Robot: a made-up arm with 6 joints. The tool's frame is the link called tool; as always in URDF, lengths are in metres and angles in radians. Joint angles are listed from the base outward.
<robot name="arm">
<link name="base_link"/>
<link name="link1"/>
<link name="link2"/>
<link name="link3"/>
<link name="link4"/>
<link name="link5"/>
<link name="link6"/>
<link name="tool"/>
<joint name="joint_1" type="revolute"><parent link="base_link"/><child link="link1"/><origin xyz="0 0 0.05" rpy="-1.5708 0 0"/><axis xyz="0 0 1"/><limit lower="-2.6" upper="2.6"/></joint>
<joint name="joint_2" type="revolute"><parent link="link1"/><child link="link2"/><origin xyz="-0.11 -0.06 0.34" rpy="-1.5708 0 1.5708"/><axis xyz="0 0 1"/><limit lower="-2.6" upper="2.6"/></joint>
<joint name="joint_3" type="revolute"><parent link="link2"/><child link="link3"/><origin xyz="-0.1 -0.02 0.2" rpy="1.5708 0 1.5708"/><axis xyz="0 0 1"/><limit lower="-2.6" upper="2.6"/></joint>
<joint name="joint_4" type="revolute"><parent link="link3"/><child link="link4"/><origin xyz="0.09 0.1 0.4" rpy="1.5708 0 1.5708"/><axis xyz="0 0 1"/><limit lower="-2.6" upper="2.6"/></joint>
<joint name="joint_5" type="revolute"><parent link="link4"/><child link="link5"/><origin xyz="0.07 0.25 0.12" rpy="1.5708 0 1.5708"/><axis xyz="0 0 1"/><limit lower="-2.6" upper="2.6"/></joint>
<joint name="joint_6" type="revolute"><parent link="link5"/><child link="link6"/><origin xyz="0 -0.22 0.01" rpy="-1.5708 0 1.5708"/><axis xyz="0 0 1"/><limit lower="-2.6" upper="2.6"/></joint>
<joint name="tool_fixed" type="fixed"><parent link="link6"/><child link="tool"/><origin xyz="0 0.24 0.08" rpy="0 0 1.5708"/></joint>
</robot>
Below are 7 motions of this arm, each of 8 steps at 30 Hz.
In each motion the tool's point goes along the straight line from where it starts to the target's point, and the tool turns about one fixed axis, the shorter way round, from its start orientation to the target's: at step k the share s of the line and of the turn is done. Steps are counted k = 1, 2, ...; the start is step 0. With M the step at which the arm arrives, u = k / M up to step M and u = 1 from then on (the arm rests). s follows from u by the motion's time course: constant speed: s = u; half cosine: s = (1 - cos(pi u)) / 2; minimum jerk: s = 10 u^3 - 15 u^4 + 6 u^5.
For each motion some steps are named. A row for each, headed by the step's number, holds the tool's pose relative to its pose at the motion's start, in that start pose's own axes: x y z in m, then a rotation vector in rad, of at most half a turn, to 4 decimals.
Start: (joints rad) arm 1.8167 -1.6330 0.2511 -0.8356 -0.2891 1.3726
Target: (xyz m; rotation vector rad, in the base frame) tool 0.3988 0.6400 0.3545 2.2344 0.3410 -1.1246
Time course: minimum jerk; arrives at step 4
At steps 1, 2, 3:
1: -0.0010 -0.0025 0.0014 -0.0012 -0.0025 -0.0089
2: -0.0047 -0.0121 0.0068 -0.0060 -0.0123 -0.0428
3: -0.0084 -0.0217 0.0121 -0.0108 -0.0220 -0.0768

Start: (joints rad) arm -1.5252 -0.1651 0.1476 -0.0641 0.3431 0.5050
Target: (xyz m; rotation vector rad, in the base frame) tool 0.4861 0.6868 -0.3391 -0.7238 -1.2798 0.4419
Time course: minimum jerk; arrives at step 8
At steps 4, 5, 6, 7, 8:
4: -0.0223 0.0627 0.0032 -0.0423 0.0049 0.1903
5: -0.0323 0.0909 0.0047 -0.0613 0.0071 0.2759
6: -0.0400 0.1125 0.0058 -0.0758 0.0088 0.3413
7: -0.0439 0.1235 0.0063 -0.0832 0.0097 0.3746
8: -0.0446 0.1255 0.0064 -0.0845 0.0099 0.3807

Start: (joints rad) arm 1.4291 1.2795 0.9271 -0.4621 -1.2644 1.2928
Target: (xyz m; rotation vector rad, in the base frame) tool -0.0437 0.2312 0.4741 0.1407 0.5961 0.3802
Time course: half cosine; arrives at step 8
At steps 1, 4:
1: -0.0006 0.0012 -0.0021 0.0015 -0.0038 -0.0079
4: -0.0076 0.0152 -0.0281 0.0202 -0.0503 -0.1043

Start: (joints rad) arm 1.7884 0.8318 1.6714 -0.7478 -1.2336 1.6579
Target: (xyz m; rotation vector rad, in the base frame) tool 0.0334 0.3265 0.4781 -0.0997 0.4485 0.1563
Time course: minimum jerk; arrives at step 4
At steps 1, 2, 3, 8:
1: -0.0015 0.0004 -0.0020 -0.0045 -0.0035 -0.0022
2: -0.0074 0.0022 -0.0095 -0.0215 -0.0167 -0.0105
3: -0.0133 0.0039 -0.0171 -0.0386 -0.0299 -0.0188
8: -0.0148 0.0043 -0.0191 -0.0431 -0.0334 -0.0210

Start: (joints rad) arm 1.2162 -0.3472 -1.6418 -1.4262 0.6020 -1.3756
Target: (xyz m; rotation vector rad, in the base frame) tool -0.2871 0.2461 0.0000 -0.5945 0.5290 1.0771
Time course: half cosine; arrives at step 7
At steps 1, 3, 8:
1: 0.0035 -0.0004 -0.0004 -0.0009 -0.0013 -0.0005
3: 0.0276 -0.0028 -0.0031 -0.0069 -0.0099 -0.0038
8: 0.0711 -0.0072 -0.0079 -0.0178 -0.0254 -0.0098

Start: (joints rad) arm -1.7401 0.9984 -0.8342 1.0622 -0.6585 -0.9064
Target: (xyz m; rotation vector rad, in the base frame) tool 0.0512 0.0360 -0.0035 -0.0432 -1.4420 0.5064
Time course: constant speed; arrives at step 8
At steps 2, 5, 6, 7, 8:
2: 0.0060 0.0007 0.0013 0.0508 0.0679 -0.0063
5: 0.0149 0.0018 0.0032 0.1271 0.1696 -0.0156
6: 0.0179 0.0022 0.0038 0.1525 0.2036 -0.0188
7: 0.0209 0.0026 0.0045 0.1779 0.2375 -0.0219
8: 0.0238 0.0030 0.0051 0.2034 0.2714 -0.0250

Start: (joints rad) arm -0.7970 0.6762 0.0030 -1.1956 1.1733 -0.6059
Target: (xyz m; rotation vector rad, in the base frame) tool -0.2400 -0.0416 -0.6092 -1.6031 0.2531 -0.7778
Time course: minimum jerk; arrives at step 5
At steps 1, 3, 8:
1: -0.0001 -0.0003 0.0003 0.0032 0.0028 0.0010
3: -0.0013 -0.0039 0.0038 0.0375 0.0330 0.0117
8: -0.0019 -0.0057 0.0056 0.0549 0.0483 0.0171

